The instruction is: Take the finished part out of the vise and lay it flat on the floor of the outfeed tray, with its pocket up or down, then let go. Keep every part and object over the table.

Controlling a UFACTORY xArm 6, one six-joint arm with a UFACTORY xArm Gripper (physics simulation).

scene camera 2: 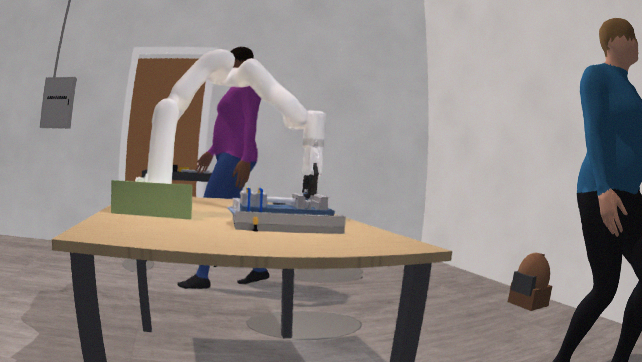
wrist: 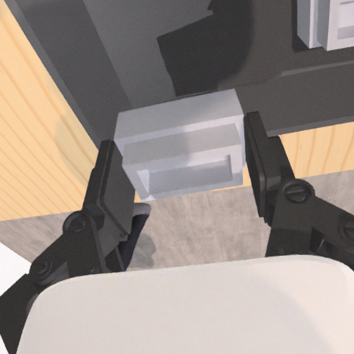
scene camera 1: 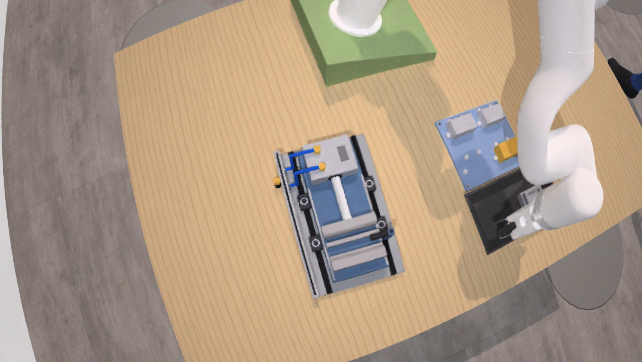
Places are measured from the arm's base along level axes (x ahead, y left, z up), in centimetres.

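Where they show: gripper, fingertip midpoint: (scene camera 2: 309, 194) (scene camera 1: 511, 224); arm's base, link origin: (scene camera 2: 158, 189) (scene camera 1: 354, 16).
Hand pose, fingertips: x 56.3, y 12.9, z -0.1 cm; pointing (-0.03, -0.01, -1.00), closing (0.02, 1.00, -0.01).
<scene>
Things, the pixels of their top centre, and the offset from my fingertips. "*": a spot on its surface instead.
- black outfeed tray, surface spot: (scene camera 1: 477, 225) * dx -3.0, dy -6.3, dz -3.6 cm
- second grey part, top centre: (scene camera 1: 534, 194) dx -3.5, dy +10.6, dz -3.1 cm
- vise, top centre: (scene camera 1: 341, 205) (scene camera 2: 286, 192) dx -16.3, dy -32.1, dz +2.1 cm
- blue board, surface spot: (scene camera 1: 456, 156) * dx -19.0, dy -3.3, dz -7.0 cm
- yellow piece, top centre: (scene camera 1: 511, 147) dx -15.7, dy +9.7, dz -3.4 cm
My gripper (scene camera 1: 506, 229) (scene camera 2: 309, 192) (wrist: 183, 146) is shut on the finished part, a light grey stepped block (wrist: 181, 144), held by its two ends. Its pocket shows on the side facing the wrist camera. In the wrist view the part overlaps the near wall of the black outfeed tray (scene camera 1: 477, 225) (wrist: 305, 105); its height above the tray floor is hard to tell. A second grey part (scene camera 1: 529, 196) (wrist: 324, 30) lies in the tray. The vise (scene camera 1: 359, 256) (scene camera 2: 320, 201) has no block between its jaws; a thin bar shows there.
A blue board (scene camera 1: 456, 156) with grey blocks and a yellow piece (scene camera 1: 505, 150) adjoins the tray. The vise's base carries clamps and blue rods (scene camera 1: 306, 170). The green block (scene camera 1: 370, 47) (scene camera 2: 151, 200) bears the arm. The table edge runs near the tray. Two people (scene camera 2: 239, 125) (scene camera 2: 607, 130) stand beyond the table.
</scene>
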